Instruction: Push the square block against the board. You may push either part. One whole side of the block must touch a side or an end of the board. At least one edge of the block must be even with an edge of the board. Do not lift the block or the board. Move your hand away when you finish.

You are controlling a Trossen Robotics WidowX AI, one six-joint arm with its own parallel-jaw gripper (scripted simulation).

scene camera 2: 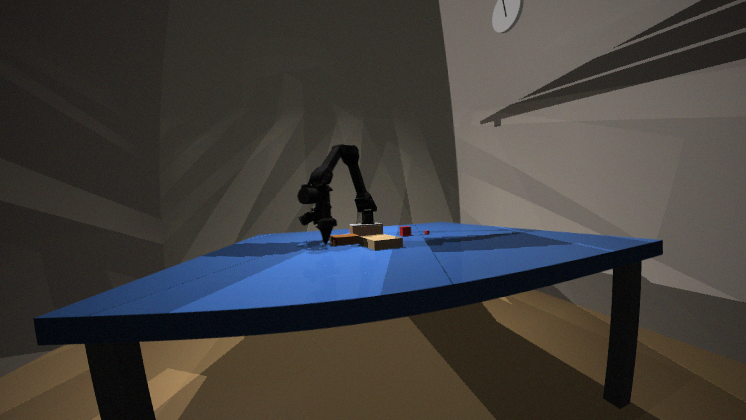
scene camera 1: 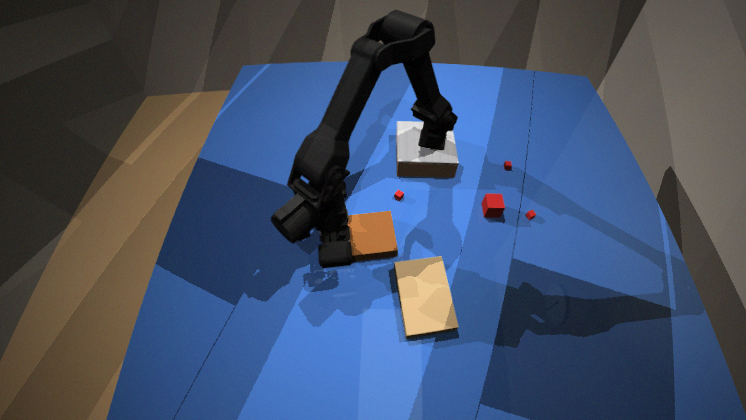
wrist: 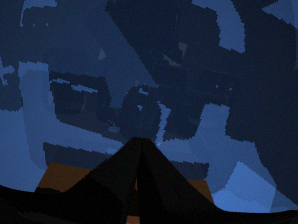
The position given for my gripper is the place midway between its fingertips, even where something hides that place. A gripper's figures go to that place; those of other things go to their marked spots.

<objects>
My gripper [scene camera 1: 338, 240] is 73 cm from the lens. An orange square block [scene camera 1: 372, 236]: 70 cm from the lens. A tan board [scene camera 1: 426, 305] is 65 cm from the lens.
</objects>
